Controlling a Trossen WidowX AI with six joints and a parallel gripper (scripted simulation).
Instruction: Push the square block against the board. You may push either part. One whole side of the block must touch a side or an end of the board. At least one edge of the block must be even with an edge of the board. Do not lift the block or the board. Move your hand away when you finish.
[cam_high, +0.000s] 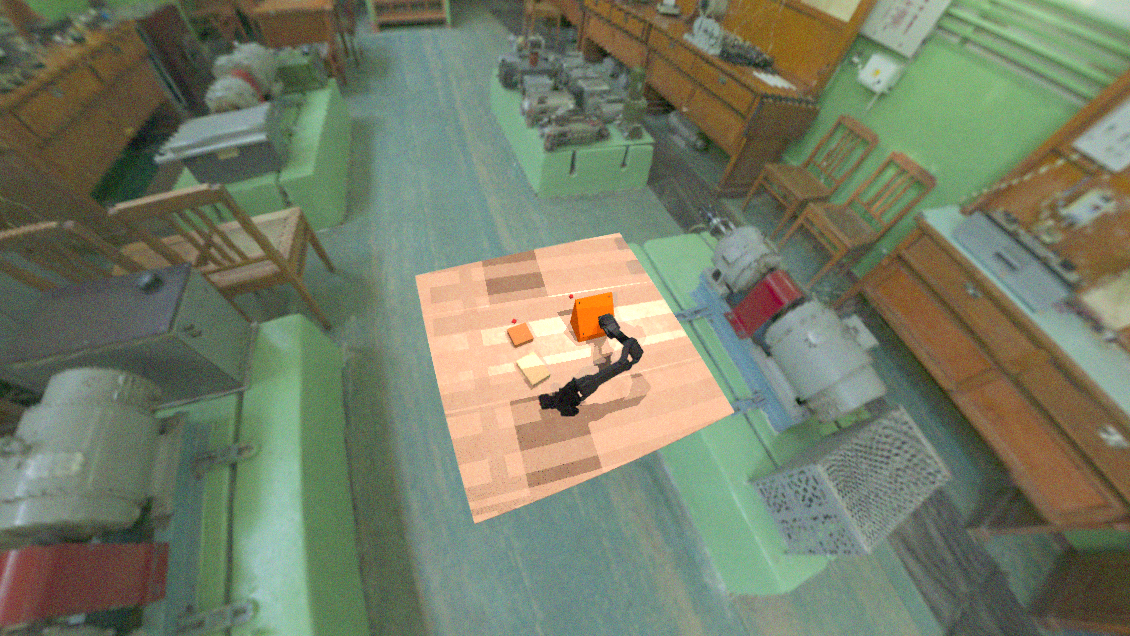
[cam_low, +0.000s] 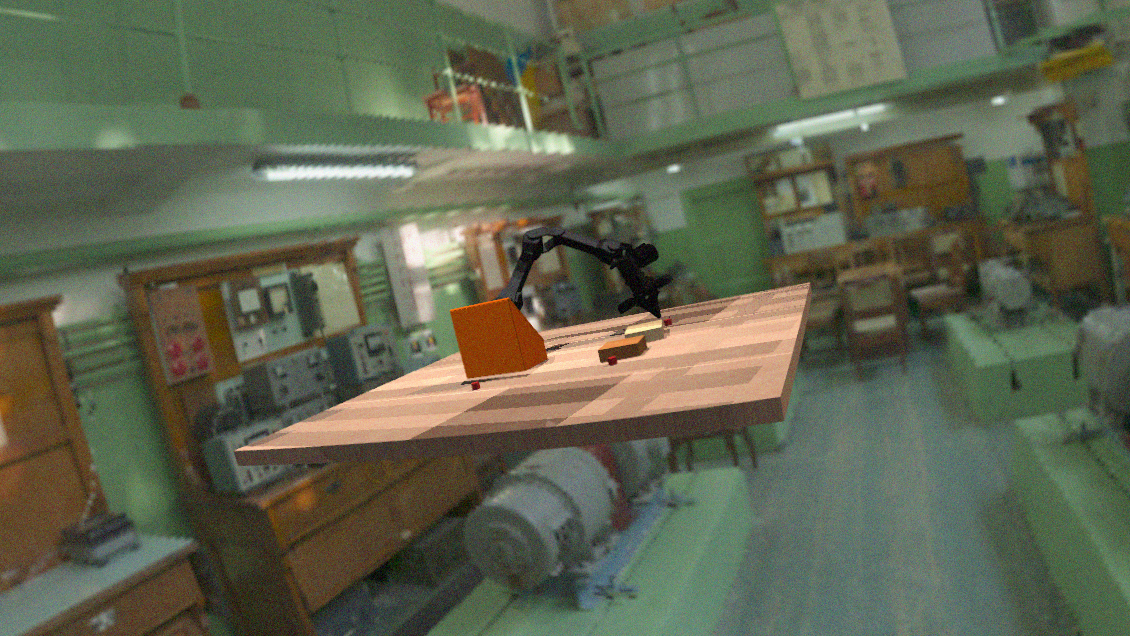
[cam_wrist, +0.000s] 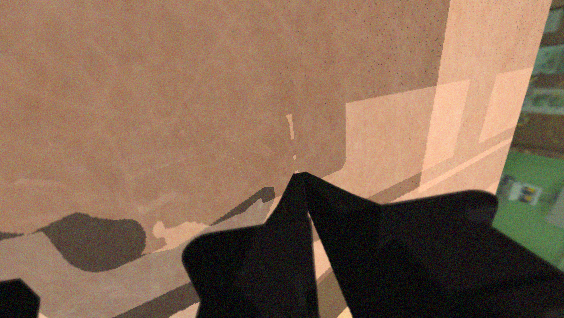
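The tan board lies 1 cm ahead of my gripper tip and 21 cm to the right of it. Round my gripper tip: brown square block (1 cm ahead, 41 cm to the right).
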